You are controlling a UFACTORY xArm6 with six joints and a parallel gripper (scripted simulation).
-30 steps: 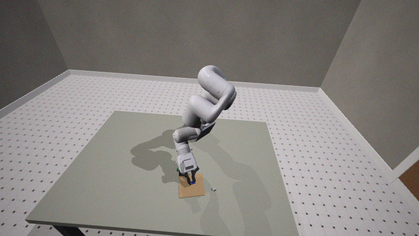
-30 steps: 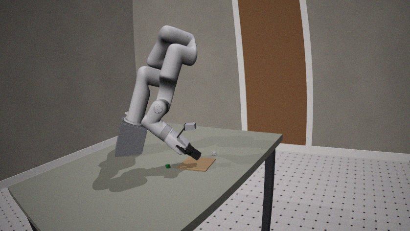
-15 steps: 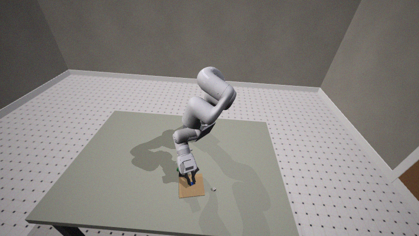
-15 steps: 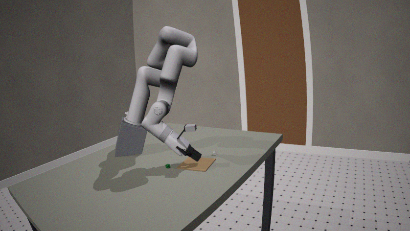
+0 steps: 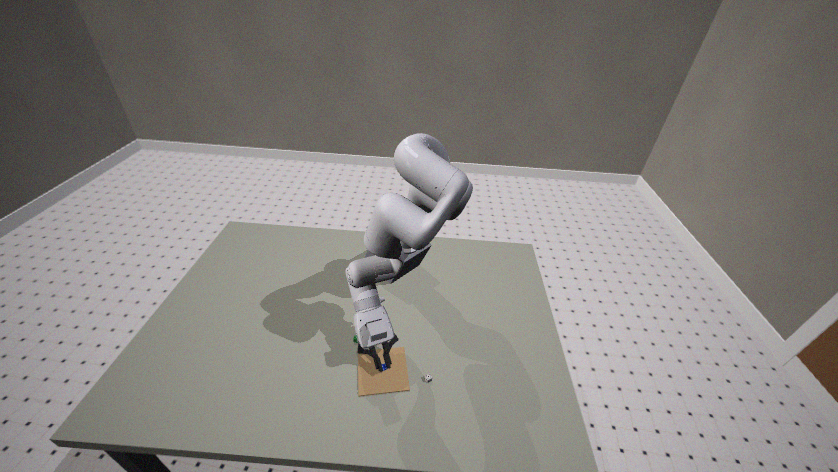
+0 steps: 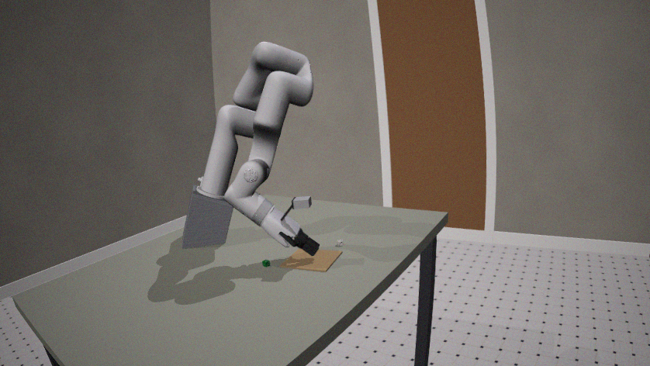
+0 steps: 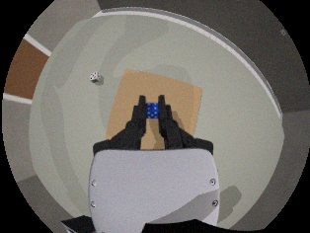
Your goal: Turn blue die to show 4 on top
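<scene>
Right now the blue die is 20 mm below my hand and 10 mm ahead of it. Round my hand: white die 130 mm to the left, 30 mm below; then tan mat 40 mm below; then green die 100 mm to the right, 80 mm behind, 30 mm below.
</scene>
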